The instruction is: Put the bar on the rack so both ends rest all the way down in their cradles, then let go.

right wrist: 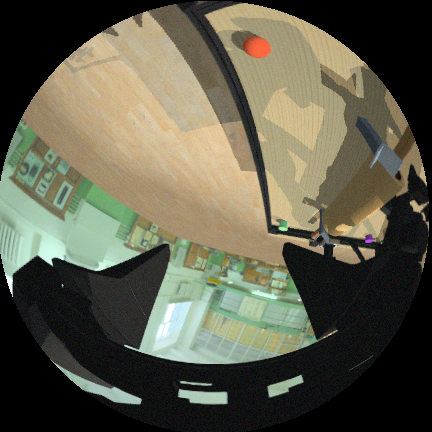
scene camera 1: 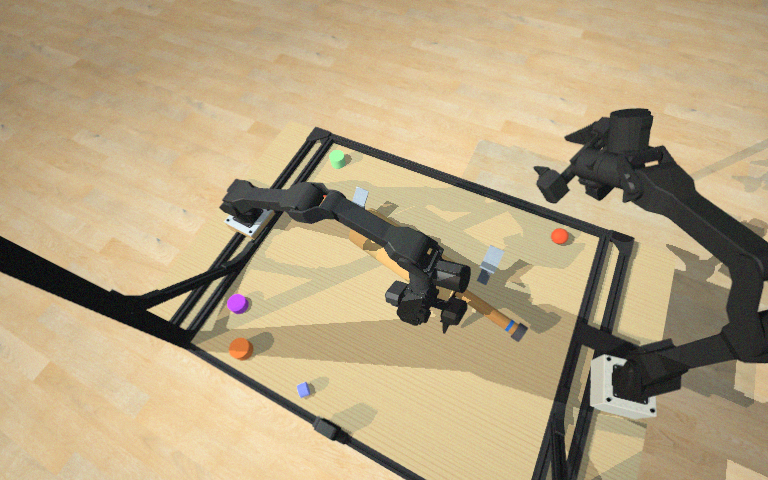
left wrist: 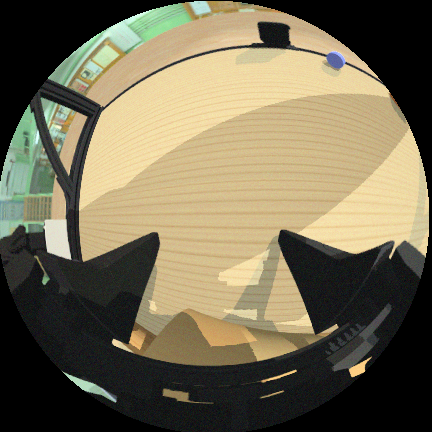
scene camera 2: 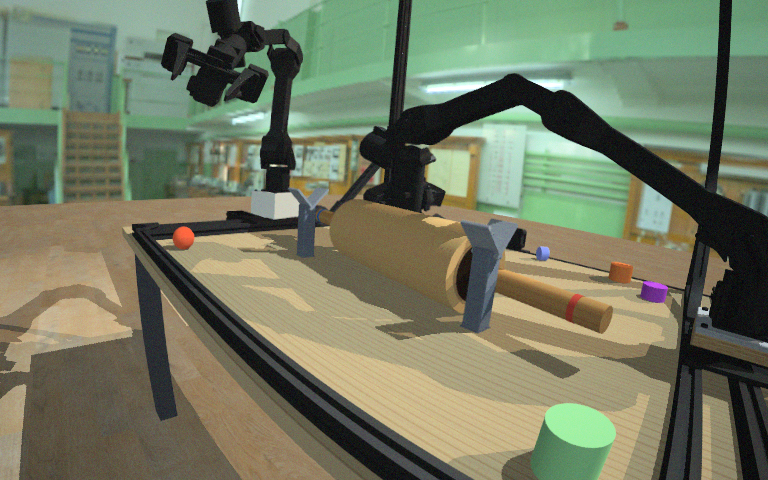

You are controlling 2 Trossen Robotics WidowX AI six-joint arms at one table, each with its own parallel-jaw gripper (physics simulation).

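Places are measured from the left arm's base along level axes (x ahead, y left, z up), in millimetres.
Where they show: left gripper, fingertip midpoint: (scene camera 1: 427, 326) (left wrist: 219, 237); right gripper, fingertip midpoint: (right wrist: 227, 249) (scene camera 1: 549, 153) (scene camera 2: 198, 87); left arm's base at its link origin: (right wrist: 328, 245) (scene camera 1: 248, 215) (scene camera 2: 739, 327); right arm's base at its link origin: (scene camera 1: 629, 384) (left wrist: 45, 242) (scene camera 2: 276, 191).
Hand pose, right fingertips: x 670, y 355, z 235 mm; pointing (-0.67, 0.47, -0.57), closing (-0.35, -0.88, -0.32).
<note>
Things, the pixels of their top centre, and the offset from my right fingertips.
- grey-blue post at its top centre: (scene camera 2: 308, 187) (right wrist: 387, 164) (scene camera 1: 492, 258) dx -17, dy -209, dz -156 mm
- red ball at its top centre: (right wrist: 254, 46) (scene camera 2: 183, 226) (scene camera 1: 562, 232) dx +115, dy -11, dz -238 mm
- green cylinder at its top centre: (scene camera 2: 580, 423) (scene camera 1: 336, 155) (right wrist: 282, 228) dx -565, dy -54, dz -244 mm
- purple disc at its top centre: (scene camera 2: 655, 284) (scene camera 1: 236, 302) dx -544, dy -572, dz -254 mm
- orange cylinder at its top centre: (scene camera 2: 622, 265) (scene camera 1: 238, 347) dx -460, dy -658, dz -248 mm
- small blue block at its top centre: (scene camera 2: 543, 247) (scene camera 1: 301, 389) dx -272, dy -661, dz -250 mm
The bar (scene camera 1: 484, 307) (scene camera 2: 396, 243) (left wrist: 200, 345) (right wrist: 362, 197) is a wooden rod with a thick hollow roller around its middle, a red band near one end and a blue band near the other. It lies low, slanting beside the rack's Y-topped posts, outside the cradles. One grey-blue post (scene camera 1: 491, 258) (scene camera 2: 306, 226) stands toward the blue-banded end, the other post (scene camera 1: 360, 195) (scene camera 2: 481, 283) toward the red-banded end. My left gripper (scene camera 1: 420, 316) (scene camera 2: 404, 202) (left wrist: 219, 237) is open and empty beside the roller, its arm hiding part of it in scene camera 1. My right gripper (scene camera 1: 552, 153) (scene camera 2: 202, 89) (right wrist: 227, 249) is open, high and away.
A red ball (scene camera 1: 559, 236) (scene camera 2: 183, 237) (right wrist: 257, 47), a green cylinder (scene camera 1: 336, 159) (scene camera 2: 573, 441), a purple disc (scene camera 1: 237, 303) (scene camera 2: 654, 292), an orange cylinder (scene camera 1: 240, 348) (scene camera 2: 620, 272) and a small blue block (scene camera 1: 303, 390) (scene camera 2: 542, 253) stand around the bar. A black frame (scene camera 1: 464, 183) edges the table.
</note>
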